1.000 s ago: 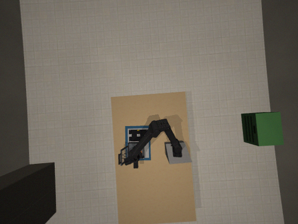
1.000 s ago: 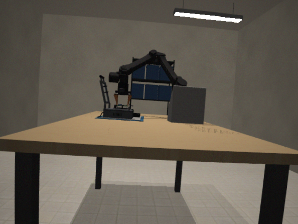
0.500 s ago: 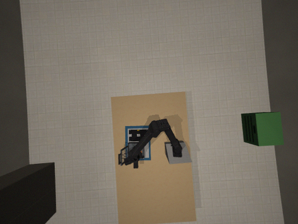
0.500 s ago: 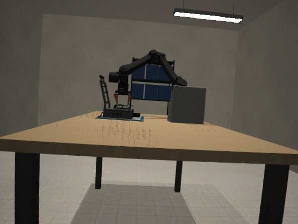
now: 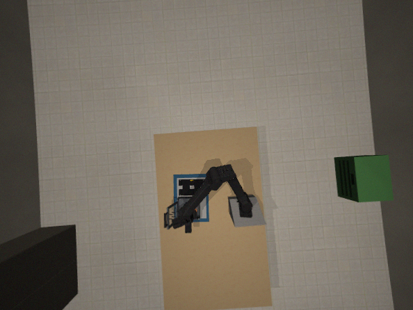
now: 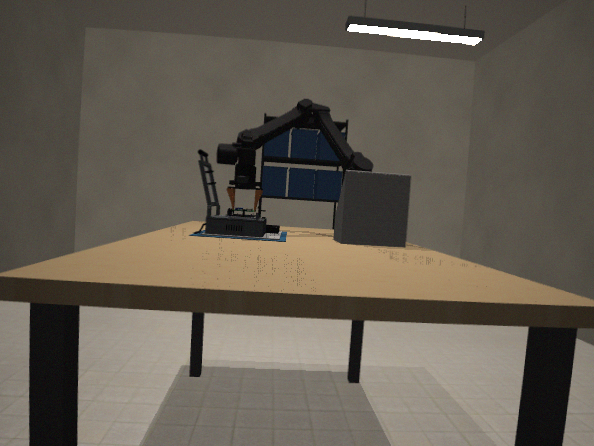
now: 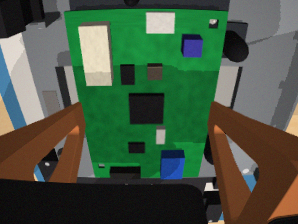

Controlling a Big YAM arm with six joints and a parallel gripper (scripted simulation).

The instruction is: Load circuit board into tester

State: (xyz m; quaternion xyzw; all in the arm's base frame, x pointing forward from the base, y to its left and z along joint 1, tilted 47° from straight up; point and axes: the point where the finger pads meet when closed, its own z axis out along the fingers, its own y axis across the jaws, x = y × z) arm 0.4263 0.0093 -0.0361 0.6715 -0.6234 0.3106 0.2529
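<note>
My hand is right at the green circuit board. Also, from my hand: black latch hook 6 cm to the left, 6 cm behind; dark pin plate 2 cm below, 1 cm to the left, 1 cm ahead; tester lid 13 cm ahead, 9 cm above.
</note>
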